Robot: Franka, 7 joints.
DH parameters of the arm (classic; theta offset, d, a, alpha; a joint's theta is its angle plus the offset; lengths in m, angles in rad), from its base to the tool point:
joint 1: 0 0.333 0 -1.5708
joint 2: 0 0 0 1.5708
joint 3: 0 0.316 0.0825 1.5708
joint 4: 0 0 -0.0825 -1.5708
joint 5: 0 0.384 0 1.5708
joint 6: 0 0 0.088 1.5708
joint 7: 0 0.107 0 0
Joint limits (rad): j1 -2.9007..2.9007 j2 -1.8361..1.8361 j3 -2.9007..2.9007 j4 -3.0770..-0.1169 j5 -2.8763..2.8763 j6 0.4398..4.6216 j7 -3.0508..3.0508
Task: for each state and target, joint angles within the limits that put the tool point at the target. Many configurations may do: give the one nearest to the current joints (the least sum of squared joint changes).
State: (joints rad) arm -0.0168 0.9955 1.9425 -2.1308 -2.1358 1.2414 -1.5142
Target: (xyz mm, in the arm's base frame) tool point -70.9 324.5 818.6
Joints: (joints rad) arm 0.0665 0.9964 2.6829 -2.1339 -2.2348 1.2399 -1.5142
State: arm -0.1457 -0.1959 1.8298 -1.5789 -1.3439 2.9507 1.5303
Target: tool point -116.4 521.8 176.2
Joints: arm -0.3864 -0.7425 2.1020 -2.2038 -1.4131 2.9253 1.5303
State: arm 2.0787 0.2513 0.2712 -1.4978 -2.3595 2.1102 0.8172
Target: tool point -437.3 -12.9 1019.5
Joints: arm 2.4415 -0.1152 0.6817 -1.1166 -2.4175 2.1501 0.8172
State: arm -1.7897 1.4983 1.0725 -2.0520 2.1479 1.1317 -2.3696
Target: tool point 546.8 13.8 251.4
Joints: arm -1.2385 1.5484 1.1988 -2.2386 2.1155 1.2626 -2.3696
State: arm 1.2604 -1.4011 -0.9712 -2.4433 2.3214 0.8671 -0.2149
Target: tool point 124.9 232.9 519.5
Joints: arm 1.5875 -0.9225 -0.7759 -3.0146 2.2004 1.0805 -0.2149
